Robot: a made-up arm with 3 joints. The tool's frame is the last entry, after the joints.
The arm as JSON. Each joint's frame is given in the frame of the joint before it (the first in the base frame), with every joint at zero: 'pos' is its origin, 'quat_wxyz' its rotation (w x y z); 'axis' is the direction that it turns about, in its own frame. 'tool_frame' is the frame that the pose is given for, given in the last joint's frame.
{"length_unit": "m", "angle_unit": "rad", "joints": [
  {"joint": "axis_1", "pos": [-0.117, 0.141, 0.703], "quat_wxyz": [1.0, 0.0, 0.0, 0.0], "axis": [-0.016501, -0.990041, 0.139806]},
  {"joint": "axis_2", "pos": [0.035, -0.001, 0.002], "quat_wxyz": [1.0, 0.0, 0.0, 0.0], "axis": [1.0, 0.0, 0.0]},
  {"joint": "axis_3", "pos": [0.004, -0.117, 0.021], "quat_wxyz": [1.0, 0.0, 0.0, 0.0], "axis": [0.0, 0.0, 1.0]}
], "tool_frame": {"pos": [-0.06, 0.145, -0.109], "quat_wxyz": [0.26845, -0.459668, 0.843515, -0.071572]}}
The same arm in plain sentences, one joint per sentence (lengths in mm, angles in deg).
The arm has three revolute joints in a row. What follows holds with every joint at zero, and every direction is one of the base frame's. Joint 1 lies 117 mm along -x and 141 mm along +y and 703 mm along +z from the base frame's origin and rotates about the direction (-0.016501, -0.990041, 0.139806). Joint 2 lies 35 mm along +x and 1 mm along -y and 2 mm along +z from joint 1 and rotates about +x. Joint 3 lies 4 mm along +x and 117 mm along -y and 21 mm along +z from joint 2 and rotates about +z. The tool frame, which is the frame that the pose is given for, lies 60 mm along -x and 145 mm along +y and 109 mm along -z from joint 3; its axes are the base frame's turned by roll -156.51, pitch 22.77 and yaw -118.03 deg (as in URDF: about the fixed x, then y, then z).
